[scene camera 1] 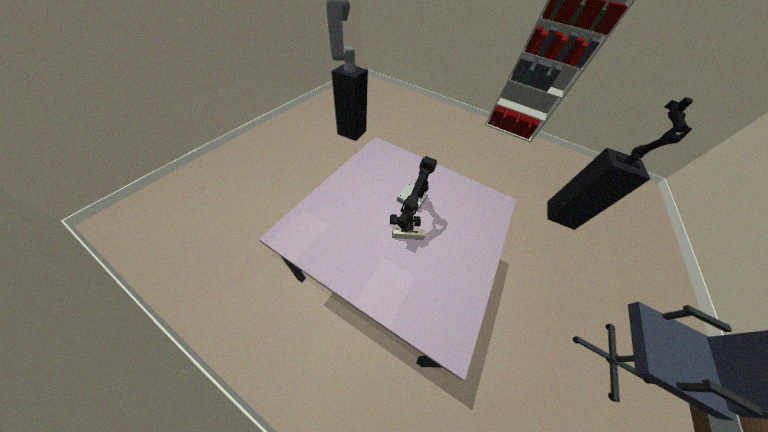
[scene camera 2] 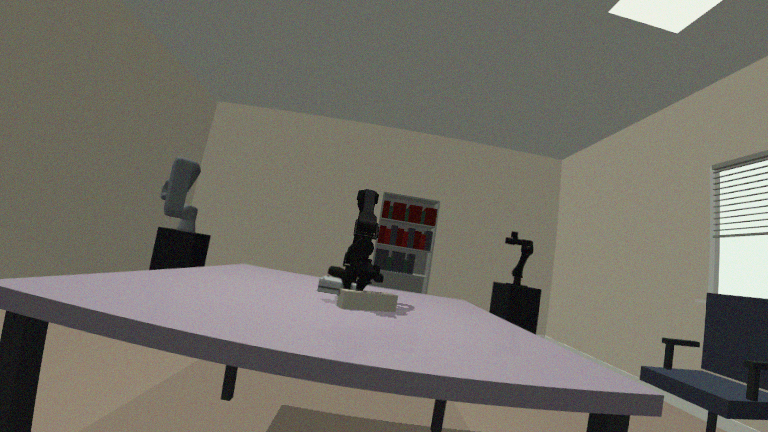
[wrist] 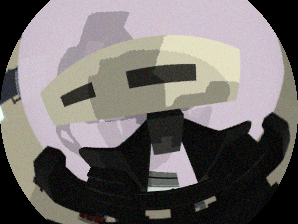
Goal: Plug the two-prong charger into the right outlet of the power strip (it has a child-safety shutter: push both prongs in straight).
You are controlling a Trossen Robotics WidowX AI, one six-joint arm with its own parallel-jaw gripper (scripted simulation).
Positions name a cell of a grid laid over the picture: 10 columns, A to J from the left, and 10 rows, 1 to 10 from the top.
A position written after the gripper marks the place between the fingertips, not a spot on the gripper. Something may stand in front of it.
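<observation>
Scene camera 2 shows the gripper (scene camera 2: E7). In the wrist view the gripper (wrist: F6) is visible too, and the two-prong charger (wrist: F6) is held in it.
</observation>
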